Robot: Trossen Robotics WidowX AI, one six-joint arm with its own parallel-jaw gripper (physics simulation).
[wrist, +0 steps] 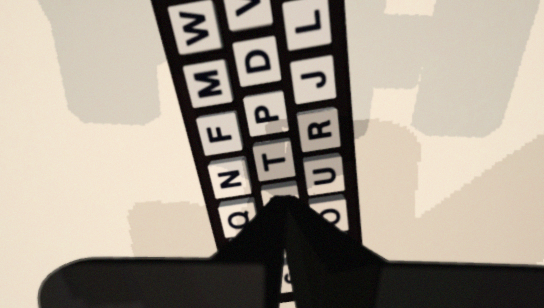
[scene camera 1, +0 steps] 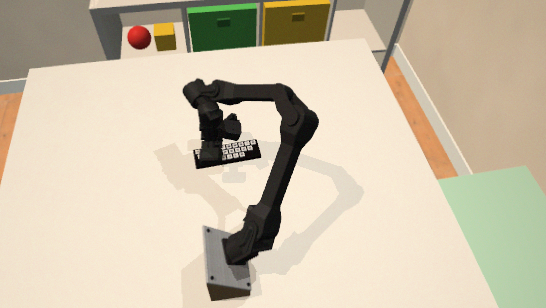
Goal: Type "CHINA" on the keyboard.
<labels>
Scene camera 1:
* my gripper: 213, 152
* black keyboard: 255, 153
</labels>
